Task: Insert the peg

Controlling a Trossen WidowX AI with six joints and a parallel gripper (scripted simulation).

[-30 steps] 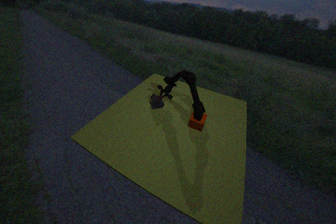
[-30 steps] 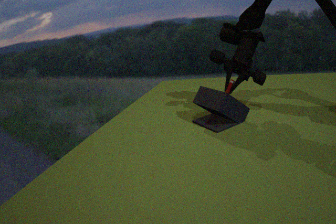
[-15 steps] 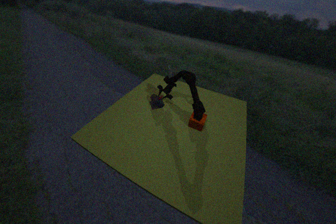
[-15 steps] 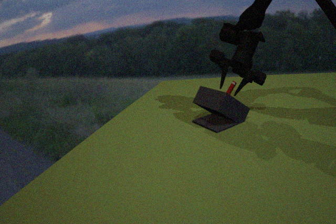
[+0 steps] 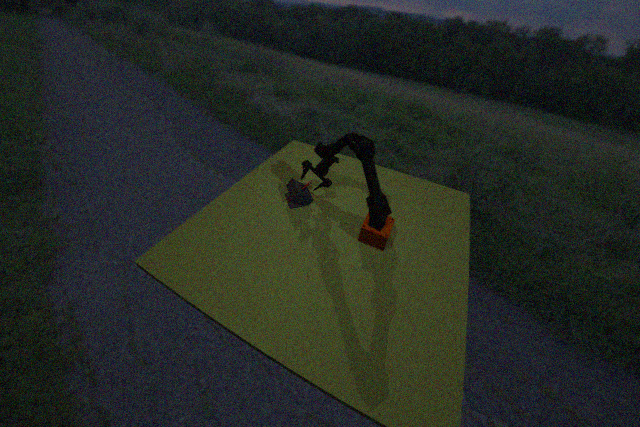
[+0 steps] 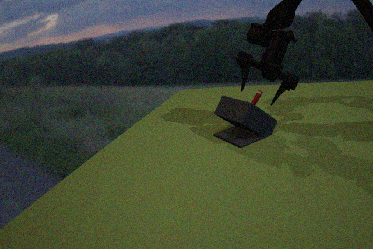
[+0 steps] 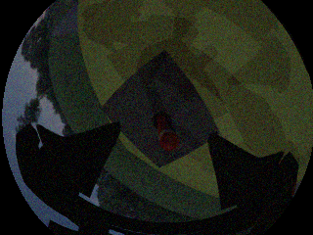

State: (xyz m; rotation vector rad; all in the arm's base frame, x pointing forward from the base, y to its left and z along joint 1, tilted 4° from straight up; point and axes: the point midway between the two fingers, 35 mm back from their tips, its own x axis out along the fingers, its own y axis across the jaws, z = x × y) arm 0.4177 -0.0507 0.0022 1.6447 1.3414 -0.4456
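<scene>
Now: gripper tip right at the red peg. Also, from my gripper tip: dark sloped panel: 40 mm below, 30 mm to the left, 20 mm ahead.
</scene>
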